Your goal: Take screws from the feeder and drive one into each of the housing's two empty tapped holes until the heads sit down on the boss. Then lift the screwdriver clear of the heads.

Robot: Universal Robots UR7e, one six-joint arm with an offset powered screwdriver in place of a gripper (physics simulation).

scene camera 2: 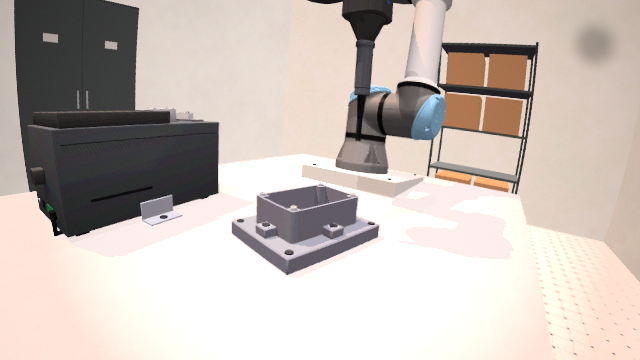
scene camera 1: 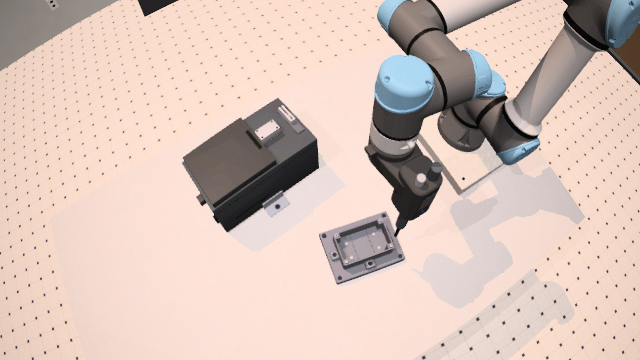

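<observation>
The grey housing (scene camera 1: 364, 244) (scene camera 2: 320, 218) is an open box on a flanged base on the table. In scene camera 2, a pale raised screw head (scene camera 2: 293, 207) sits on its near corner boss. Pale round spots show at the other corners, too small to tell heads from holes. The dark feeder (scene camera 1: 250, 155) (scene camera 2: 135, 165) stands left of the housing, with a small white block (scene camera 1: 267, 129) on top. My screwdriver (scene camera 1: 396, 234) (scene camera 2: 358, 139) points down, its bit tip raised above and apart from the housing, beyond its right side. No screw shows on the bit.
A small angled bracket (scene camera 1: 276, 205) (scene camera 2: 162, 217) stands at the feeder's near side. The arm's pale base plate (scene camera 1: 457, 175) (scene camera 2: 350, 178) lies behind the housing. A dark cabinet (scene camera 2: 75, 65) and a shelf rack (scene camera 2: 490, 90) with brown boxes stand in the background.
</observation>
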